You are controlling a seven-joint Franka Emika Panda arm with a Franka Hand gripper.
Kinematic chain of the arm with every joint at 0, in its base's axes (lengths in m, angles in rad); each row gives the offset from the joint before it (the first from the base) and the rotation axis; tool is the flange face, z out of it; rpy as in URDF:
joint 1: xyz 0 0 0.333 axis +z
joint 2: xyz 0 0 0 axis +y
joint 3: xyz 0 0 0.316 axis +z
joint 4: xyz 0.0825 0 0 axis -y
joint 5: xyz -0.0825 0 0.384 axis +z
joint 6: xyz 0 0 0 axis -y
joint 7: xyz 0.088 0 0 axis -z
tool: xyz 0 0 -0.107 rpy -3.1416 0 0
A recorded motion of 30 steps. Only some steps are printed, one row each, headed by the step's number.
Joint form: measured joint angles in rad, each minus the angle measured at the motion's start. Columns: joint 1, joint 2, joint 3, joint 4, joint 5, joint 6, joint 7.
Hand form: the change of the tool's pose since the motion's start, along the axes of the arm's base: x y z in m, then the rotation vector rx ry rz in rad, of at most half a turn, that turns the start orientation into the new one. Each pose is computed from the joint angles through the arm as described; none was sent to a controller.
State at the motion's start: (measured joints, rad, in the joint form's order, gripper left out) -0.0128 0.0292 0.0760 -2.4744 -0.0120 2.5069 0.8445
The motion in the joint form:
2: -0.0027 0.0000 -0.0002 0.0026 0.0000 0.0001 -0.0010
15: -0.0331 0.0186 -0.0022 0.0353 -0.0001 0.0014 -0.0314
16: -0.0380 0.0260 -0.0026 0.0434 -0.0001 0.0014 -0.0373
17: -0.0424 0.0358 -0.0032 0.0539 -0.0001 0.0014 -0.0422
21: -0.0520 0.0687 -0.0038 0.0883 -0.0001 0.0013 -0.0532
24: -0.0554 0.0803 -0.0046 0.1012 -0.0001 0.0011 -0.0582
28: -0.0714 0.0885 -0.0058 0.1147 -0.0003 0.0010 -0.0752
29: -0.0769 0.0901 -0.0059 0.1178 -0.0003 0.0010 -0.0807
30: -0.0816 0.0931 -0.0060 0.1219 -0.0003 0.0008 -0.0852
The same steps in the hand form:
2: 0.0010 -0.0013 0.0010 0.0002 -0.0027 -0.0019
15: 0.0128 -0.0164 0.0048 0.0017 -0.0180 -0.0039
16: 0.0154 -0.0189 0.0044 0.0021 -0.0186 -0.0033
17: 0.0188 -0.0213 0.0037 0.0027 -0.0193 -0.0035
21: 0.0295 -0.0262 0.0008 0.0048 -0.0208 -0.0029
24: 0.0335 -0.0283 -0.0001 0.0054 -0.0219 -0.0022
28: 0.0378 -0.0371 0.0010 0.0052 -0.0271 -0.0024
29: 0.0388 -0.0400 0.0014 0.0051 -0.0286 -0.0025
30: 0.0400 -0.0425 0.0015 0.0051 -0.0295 -0.0028

